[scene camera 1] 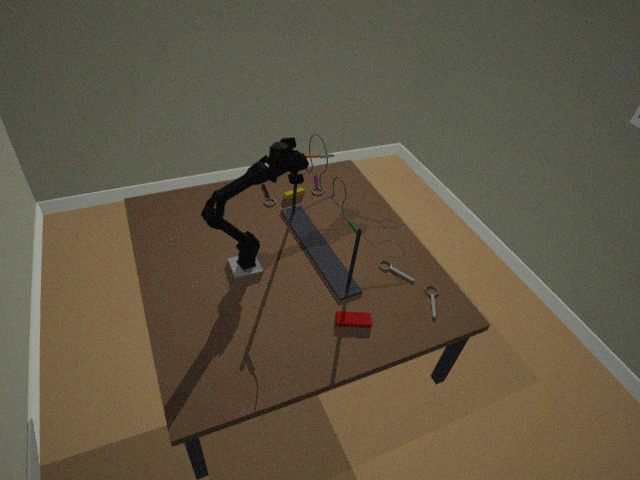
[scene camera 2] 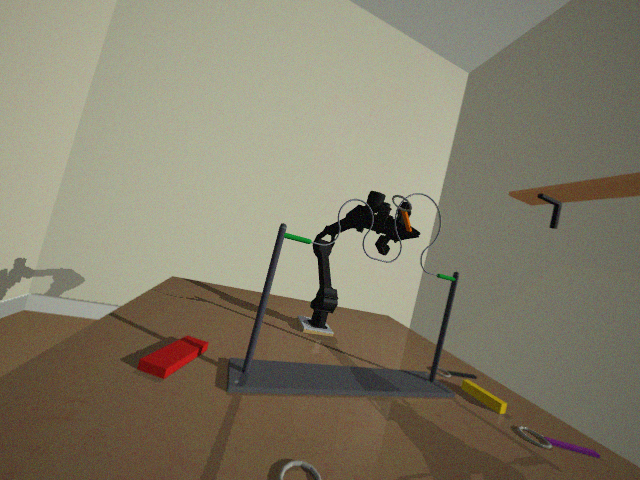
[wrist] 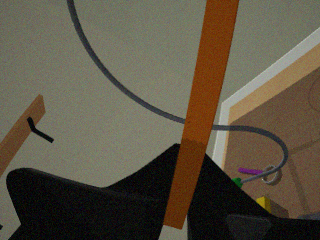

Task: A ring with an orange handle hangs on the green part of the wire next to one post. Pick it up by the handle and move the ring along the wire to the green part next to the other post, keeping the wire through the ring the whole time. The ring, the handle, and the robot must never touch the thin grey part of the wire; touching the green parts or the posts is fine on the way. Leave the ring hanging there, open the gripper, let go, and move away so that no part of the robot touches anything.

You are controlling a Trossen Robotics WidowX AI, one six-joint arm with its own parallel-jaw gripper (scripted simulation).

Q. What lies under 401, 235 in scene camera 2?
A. My gripper.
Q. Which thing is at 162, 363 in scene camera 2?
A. A red block.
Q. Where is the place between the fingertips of my gripper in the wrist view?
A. At 185, 152
